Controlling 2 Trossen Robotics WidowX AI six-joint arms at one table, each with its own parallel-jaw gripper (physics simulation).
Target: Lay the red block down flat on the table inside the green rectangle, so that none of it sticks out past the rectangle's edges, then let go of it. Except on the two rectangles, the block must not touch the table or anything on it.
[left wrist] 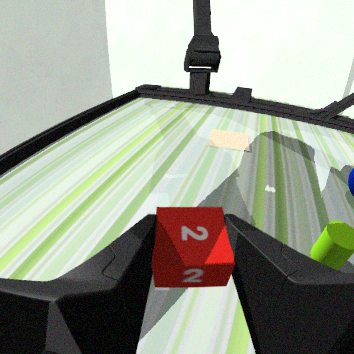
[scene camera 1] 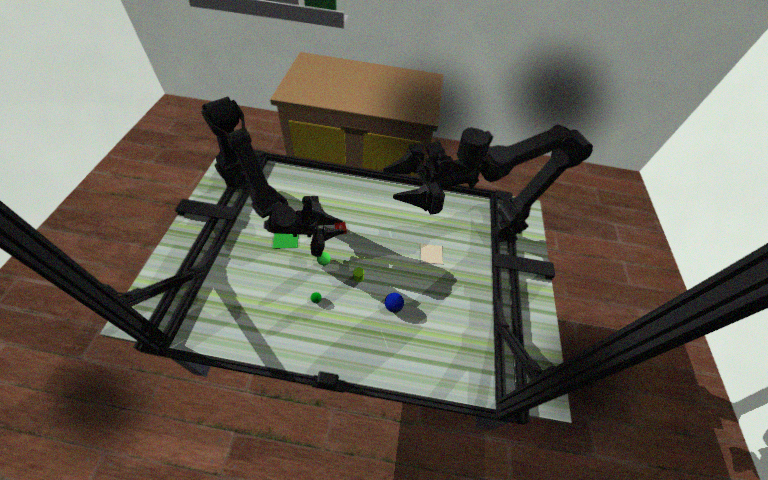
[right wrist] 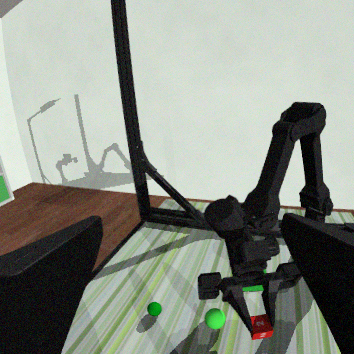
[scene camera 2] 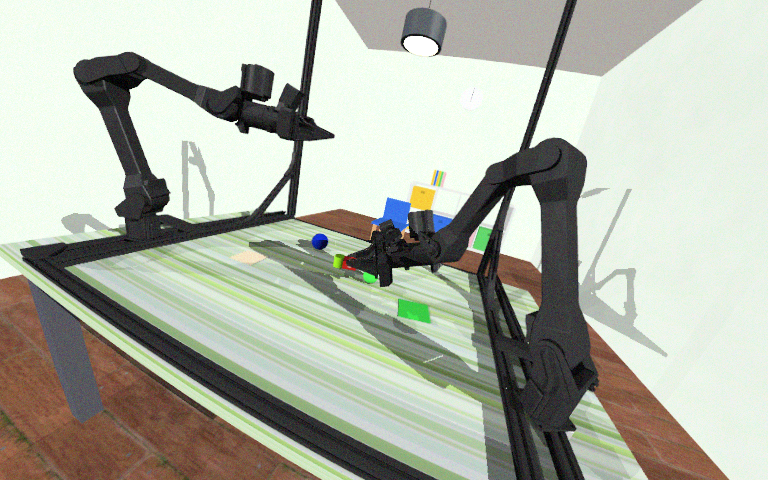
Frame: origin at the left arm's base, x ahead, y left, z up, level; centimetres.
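Seen in the pictures: left gripper, between the fingertips: [left wrist: 189, 222] [scene camera 1: 343, 226] [right wrist: 261, 328] [scene camera 2: 346, 260]; right gripper, between the fingertips: [scene camera 1: 388, 183] [right wrist: 194, 224] [scene camera 2: 332, 136]; left arm's base, origin of its link: [scene camera 1: 236, 182] [scene camera 2: 542, 409]; right arm's base, origin of its link: [left wrist: 198, 92] [scene camera 1: 504, 233] [scene camera 2: 143, 236].
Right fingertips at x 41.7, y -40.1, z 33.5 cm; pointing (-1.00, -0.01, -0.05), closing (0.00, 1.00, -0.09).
Observation:
Pixels of each thing's middle, then the offset from my right fingertips to it. "spot": a spot on its surface instead.
- red block, middle of its body: [left wrist: 189, 245] [right wrist: 259, 326] [scene camera 2: 350, 263] [scene camera 1: 340, 228] dy +10.2, dx -9.9, dz -27.9 cm
- green rectangle, a spot on its surface: [scene camera 2: 413, 311] [scene camera 1: 286, 236] spot: dy +15.4, dx -26.7, dz -35.3 cm
- beige rectangle, a spot on its surface: [left wrist: 228, 140] [scene camera 2: 251, 257] [scene camera 1: 429, 253] spot: dy +1.0, dx +16.9, dz -35.3 cm
- light green ball, middle of its body: [right wrist: 214, 318] [scene camera 2: 370, 275] [scene camera 1: 323, 258] dy +3.9, dx -16.2, dz -33.4 cm
- lime cylinder, middle of its body: [left wrist: 334, 246] [scene camera 1: 358, 274] [scene camera 2: 339, 261] dy -3.3, dx -6.8, dz -33.8 cm
- dark green ball, middle of its body: [right wrist: 153, 308] [scene camera 1: 316, 297] dy -8.3, dx -19.9, dz -34.0 cm
- blue ball, middle of its body: [scene camera 1: 394, 302] [scene camera 2: 320, 241] dy -14.5, dx +1.2, dz -32.7 cm
The red block [scene camera 1: 339, 227] [scene camera 2: 348, 263] [left wrist: 193, 247] [right wrist: 261, 326], marked with a 2, is held off the table between the fingertips of my left gripper [scene camera 1: 341, 226] [scene camera 2: 349, 262] [left wrist: 189, 222] [right wrist: 261, 328], which is shut on it. The green rectangle [scene camera 1: 285, 241] [scene camera 2: 413, 311] [right wrist: 252, 288] lies flat on the table; in scene camera 1 it is left of and a little below the block, partly covered by the left arm. The green rectangle does not show in the left wrist view. My right gripper [scene camera 1: 390, 183] [scene camera 2: 333, 135] [right wrist: 194, 224] is open and empty, high above the table.
A beige rectangle [scene camera 1: 431, 254] [scene camera 2: 248, 257] [left wrist: 228, 140] lies right in scene camera 1. A light green ball [scene camera 1: 323, 258] [right wrist: 215, 318] is near the left gripper. A lime cylinder [scene camera 1: 358, 274] [left wrist: 333, 244], dark green ball [scene camera 1: 316, 297] [right wrist: 154, 308] and blue ball [scene camera 1: 394, 302] [scene camera 2: 320, 241] stand farther down.

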